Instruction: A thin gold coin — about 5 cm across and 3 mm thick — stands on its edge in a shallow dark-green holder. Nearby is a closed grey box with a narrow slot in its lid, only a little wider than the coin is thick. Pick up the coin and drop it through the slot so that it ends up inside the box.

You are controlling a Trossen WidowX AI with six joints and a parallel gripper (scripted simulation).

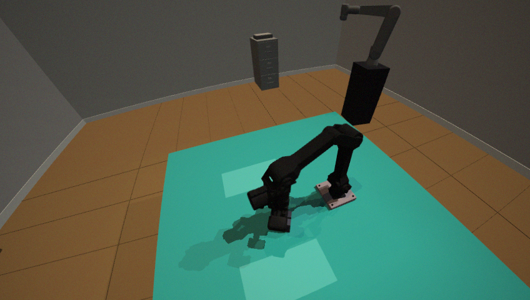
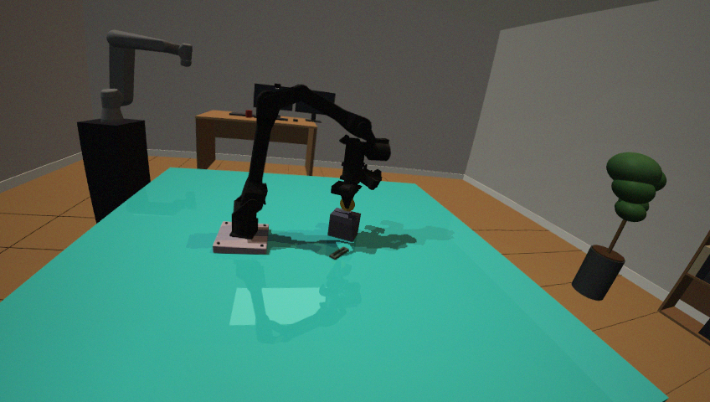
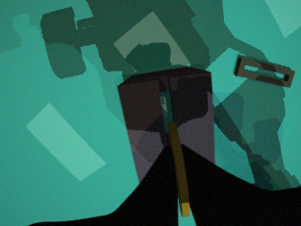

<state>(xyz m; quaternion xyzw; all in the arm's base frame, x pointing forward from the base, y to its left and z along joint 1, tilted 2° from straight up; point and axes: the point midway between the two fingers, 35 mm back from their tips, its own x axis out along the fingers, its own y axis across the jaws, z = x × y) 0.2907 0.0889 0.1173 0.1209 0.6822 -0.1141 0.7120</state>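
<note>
My gripper tip is now 1 cm below the coin.
</note>
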